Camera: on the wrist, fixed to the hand. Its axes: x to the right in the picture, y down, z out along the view.
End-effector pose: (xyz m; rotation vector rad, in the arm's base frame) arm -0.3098 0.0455 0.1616 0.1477 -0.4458 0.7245
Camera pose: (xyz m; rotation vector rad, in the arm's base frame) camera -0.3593 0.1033 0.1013 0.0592 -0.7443 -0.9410
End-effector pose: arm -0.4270 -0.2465 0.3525 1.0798 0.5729 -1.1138
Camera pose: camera -0.3583 -0.1843 0.3815 -0.2925 1.3258 -2.1652
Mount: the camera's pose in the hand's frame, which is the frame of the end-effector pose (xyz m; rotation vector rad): -0.0243 0.0774 -0.0534 -0.5684 -0.4083 -1.5153
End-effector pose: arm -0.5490 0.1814 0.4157 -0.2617 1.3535 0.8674
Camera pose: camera -0.6398 0.1904 0.4490 -1.2606 0.2253 -0.0598
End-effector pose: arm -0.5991 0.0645 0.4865 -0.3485 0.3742 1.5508
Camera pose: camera -0.6769 0.0185 0.4509 -0.5435 -0.5993 0.1531
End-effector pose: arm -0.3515 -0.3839 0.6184 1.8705 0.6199 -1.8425
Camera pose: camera -0.2628 -0.4144 0.6434 -0.3781 -2.1829 1.9679
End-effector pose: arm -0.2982 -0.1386 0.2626 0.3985 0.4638 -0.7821
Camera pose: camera -0.2688 -0.0478 0.2445 -0.7776 0.5330 -2.0540
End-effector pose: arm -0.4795 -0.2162 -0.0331 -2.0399 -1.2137 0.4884
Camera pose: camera -0.4110 -0.2818 -0.0540 -0.8028 -2.8619 -0.2549
